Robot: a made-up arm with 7 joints.
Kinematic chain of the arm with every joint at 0, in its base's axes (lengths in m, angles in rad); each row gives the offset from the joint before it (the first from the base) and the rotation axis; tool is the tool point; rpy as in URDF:
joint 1: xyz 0 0 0.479 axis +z
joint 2: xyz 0 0 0 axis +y
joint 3: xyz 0 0 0.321 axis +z
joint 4: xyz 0.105 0 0 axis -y
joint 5: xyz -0.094 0 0.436 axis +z
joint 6: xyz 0 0 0 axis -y
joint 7: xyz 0.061 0 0 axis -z
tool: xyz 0 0 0 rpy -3.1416 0 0
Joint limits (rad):
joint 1: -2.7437..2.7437
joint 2: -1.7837..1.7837
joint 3: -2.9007..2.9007
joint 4: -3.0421..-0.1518
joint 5: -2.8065..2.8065
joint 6: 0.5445..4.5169
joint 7: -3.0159..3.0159
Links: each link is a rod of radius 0.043 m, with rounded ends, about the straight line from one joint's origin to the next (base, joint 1, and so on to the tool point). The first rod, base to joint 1, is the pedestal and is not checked.
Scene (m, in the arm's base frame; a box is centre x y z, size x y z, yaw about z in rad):
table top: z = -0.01
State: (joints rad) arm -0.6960 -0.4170 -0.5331 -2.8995 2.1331 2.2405 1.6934
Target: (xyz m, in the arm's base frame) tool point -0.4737 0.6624 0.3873
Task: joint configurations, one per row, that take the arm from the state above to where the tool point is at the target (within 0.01 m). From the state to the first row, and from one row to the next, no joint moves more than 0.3 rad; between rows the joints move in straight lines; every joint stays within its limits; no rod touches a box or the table.
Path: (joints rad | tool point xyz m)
1: -0.8144 -0.6122 -0.6574 -2.6167 2.1125 2.1968 1.6934 | -0.0039 -0.3995 0.6063
2: -0.9328 -0.8075 -0.7817 -2.3339 2.0920 2.1531 1.6934 | -0.1820 -0.3928 0.7538
3: -1.0511 -1.0027 -0.9060 -2.0511 2.0714 2.1094 1.6934 | -0.3875 -0.2674 0.8486
4: -1.1695 -1.1980 -1.0303 -1.7683 2.0509 2.0657 1.6934 | -0.5563 -0.0422 0.8572
5: -1.2879 -1.3932 -1.1546 -1.4855 2.0303 2.0220 1.6934 | -0.6365 0.2312 0.7697
6: -1.4063 -1.5885 -1.2788 -1.2027 2.0098 1.9783 1.6934 | -0.6054 0.4858 0.6015
7: -1.5247 -1.7837 -1.4031 -0.9199 1.9892 1.9346 1.6934 | -0.4737 0.6624 0.3873

